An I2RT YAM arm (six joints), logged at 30 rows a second.
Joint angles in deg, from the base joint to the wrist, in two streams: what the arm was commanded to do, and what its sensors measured. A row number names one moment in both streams.
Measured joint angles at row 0: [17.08 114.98 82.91 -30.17 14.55 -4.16]
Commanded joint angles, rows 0 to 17: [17.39 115.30 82.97 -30.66 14.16 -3.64]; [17.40 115.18 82.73 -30.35 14.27 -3.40]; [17.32 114.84 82.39 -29.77 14.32 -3.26]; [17.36 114.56 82.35 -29.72 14.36 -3.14]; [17.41 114.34 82.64 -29.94 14.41 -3.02]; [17.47 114.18 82.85 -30.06 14.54 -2.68]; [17.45 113.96 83.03 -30.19 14.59 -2.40]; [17.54 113.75 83.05 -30.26 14.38 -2.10]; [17.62 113.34 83.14 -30.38 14.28 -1.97]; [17.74 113.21 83.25 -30.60 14.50 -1.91]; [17.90 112.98 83.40 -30.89 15.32 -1.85]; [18.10 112.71 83.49 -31.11 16.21 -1.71]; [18.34 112.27 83.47 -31.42 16.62 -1.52]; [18.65 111.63 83.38 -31.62 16.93 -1.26]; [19.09 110.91 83.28 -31.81 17.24 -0.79]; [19.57 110.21 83.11 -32.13 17.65 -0.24]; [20.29 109.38 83.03 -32.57 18.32 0.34]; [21.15 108.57 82.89 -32.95 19.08 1.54]
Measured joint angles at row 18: [19.70 110.30 83.05 -31.14 16.73 -1.15]
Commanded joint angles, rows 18 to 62: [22.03 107.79 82.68 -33.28 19.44 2.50]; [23.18 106.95 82.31 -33.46 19.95 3.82]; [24.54 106.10 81.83 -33.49 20.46 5.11]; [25.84 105.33 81.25 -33.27 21.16 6.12]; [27.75 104.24 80.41 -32.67 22.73 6.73]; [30.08 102.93 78.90 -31.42 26.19 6.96]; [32.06 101.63 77.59 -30.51 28.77 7.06]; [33.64 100.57 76.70 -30.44 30.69 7.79]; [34.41 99.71 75.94 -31.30 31.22 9.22]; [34.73 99.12 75.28 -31.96 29.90 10.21]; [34.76 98.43 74.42 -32.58 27.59 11.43]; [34.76 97.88 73.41 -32.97 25.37 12.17]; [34.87 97.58 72.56 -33.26 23.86 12.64]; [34.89 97.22 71.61 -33.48 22.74 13.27]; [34.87 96.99 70.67 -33.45 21.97 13.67]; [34.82 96.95 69.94 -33.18 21.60 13.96]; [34.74 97.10 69.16 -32.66 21.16 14.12]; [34.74 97.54 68.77 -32.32 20.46 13.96]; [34.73 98.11 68.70 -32.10 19.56 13.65]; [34.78 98.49 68.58 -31.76 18.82 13.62]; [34.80 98.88 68.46 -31.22 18.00 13.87]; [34.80 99.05 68.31 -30.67 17.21 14.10]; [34.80 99.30 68.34 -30.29 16.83 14.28]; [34.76 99.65 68.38 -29.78 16.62 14.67]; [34.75 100.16 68.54 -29.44 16.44 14.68]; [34.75 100.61 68.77 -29.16 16.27 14.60]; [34.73 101.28 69.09 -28.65 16.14 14.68]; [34.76 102.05 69.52 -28.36 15.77 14.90]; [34.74 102.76 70.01 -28.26 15.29 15.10]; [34.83 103.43 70.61 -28.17 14.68 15.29]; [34.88 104.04 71.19 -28.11 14.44 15.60]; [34.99 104.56 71.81 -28.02 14.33 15.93]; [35.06 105.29 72.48 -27.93 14.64 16.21]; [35.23 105.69 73.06 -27.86 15.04 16.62]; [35.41 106.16 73.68 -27.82 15.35 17.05]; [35.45 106.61 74.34 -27.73 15.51 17.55]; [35.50 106.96 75.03 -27.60 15.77 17.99]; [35.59 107.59 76.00 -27.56 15.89 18.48]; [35.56 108.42 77.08 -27.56 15.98 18.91]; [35.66 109.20 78.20 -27.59 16.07 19.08]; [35.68 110.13 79.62 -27.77 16.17 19.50]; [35.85 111.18 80.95 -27.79 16.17 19.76]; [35.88 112.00 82.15 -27.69 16.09 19.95]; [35.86 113.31 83.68 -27.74 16.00 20.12]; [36.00 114.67 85.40 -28.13 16.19 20.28]
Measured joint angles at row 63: [35.70 112.66 82.41 -28.58 15.66 18.72]
